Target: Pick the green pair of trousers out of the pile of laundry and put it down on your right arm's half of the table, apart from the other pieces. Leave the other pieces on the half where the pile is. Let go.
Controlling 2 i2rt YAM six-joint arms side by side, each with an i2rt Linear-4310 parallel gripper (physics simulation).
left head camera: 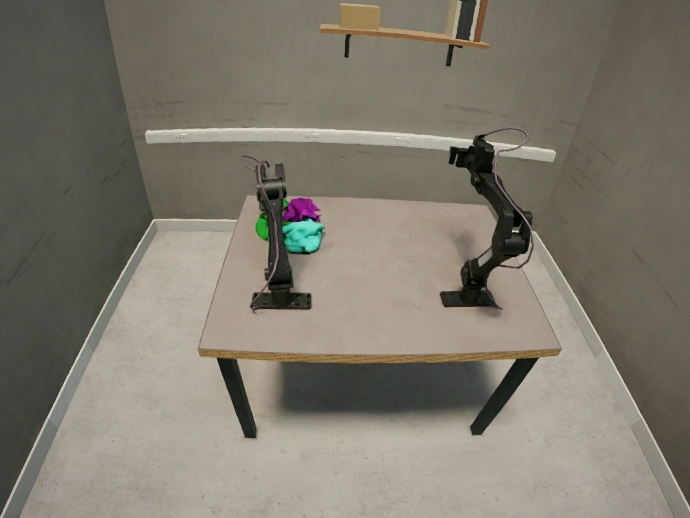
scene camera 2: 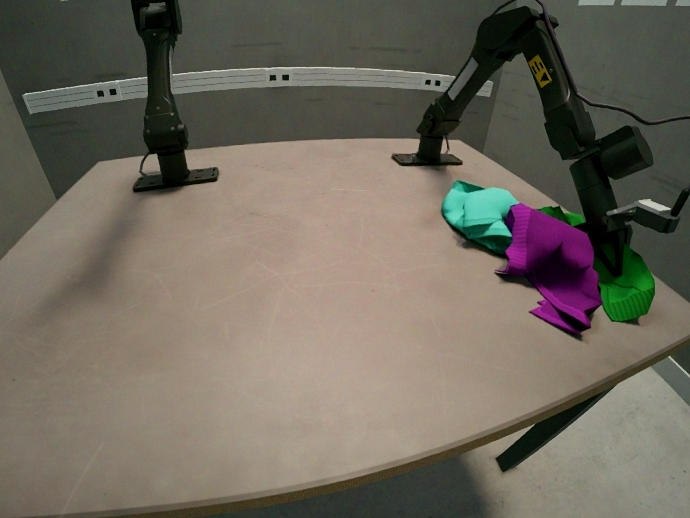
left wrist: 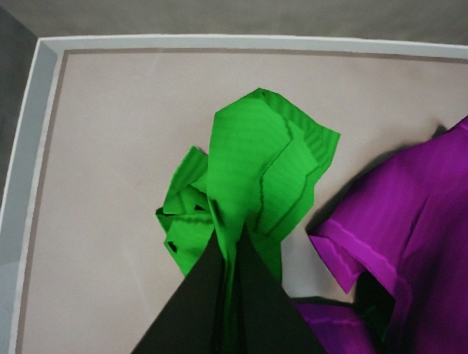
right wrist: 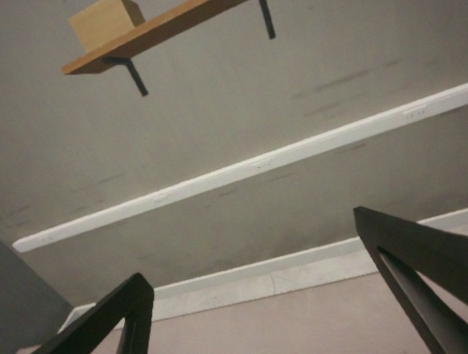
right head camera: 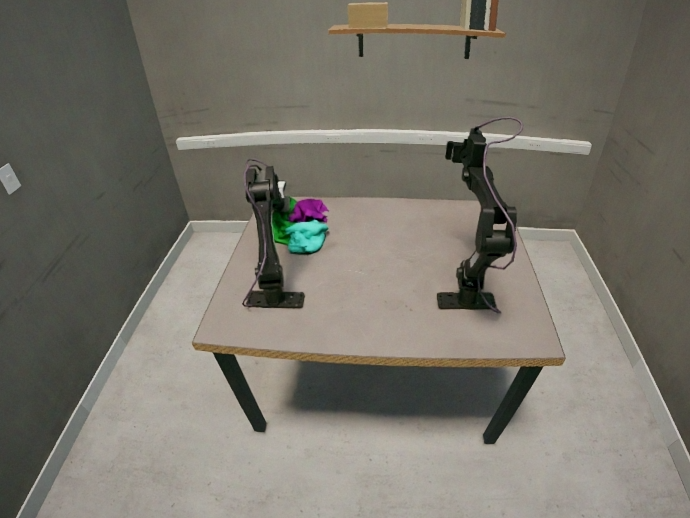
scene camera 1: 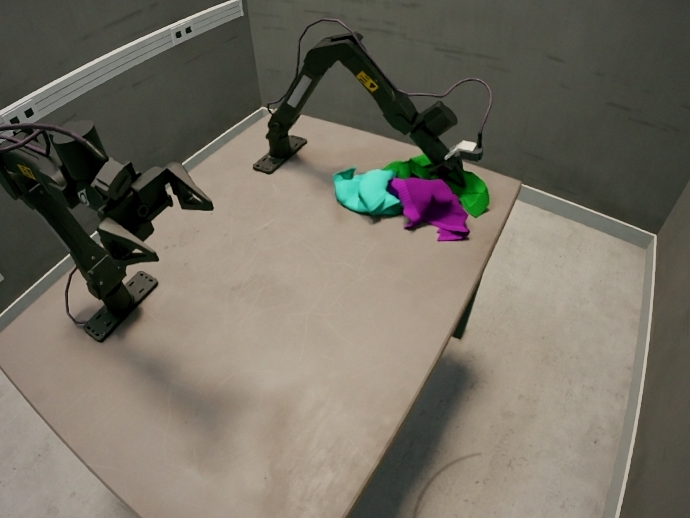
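Note:
The green trousers lie crumpled in the pile, beside the purple piece and near the turquoise piece. My left gripper is down in the pile, shut on a fold of the green cloth, which runs up between its fingertips. Its fingers are partly hidden in scene camera 1. My right gripper is open and empty, high above the table at the picture's left in scene camera 1.
The pile lies near a corner of the table, close to the edge beside the left arm. The purple piece lies right against the green cloth. A wall shelf with a box hangs on the wall beyond the table.

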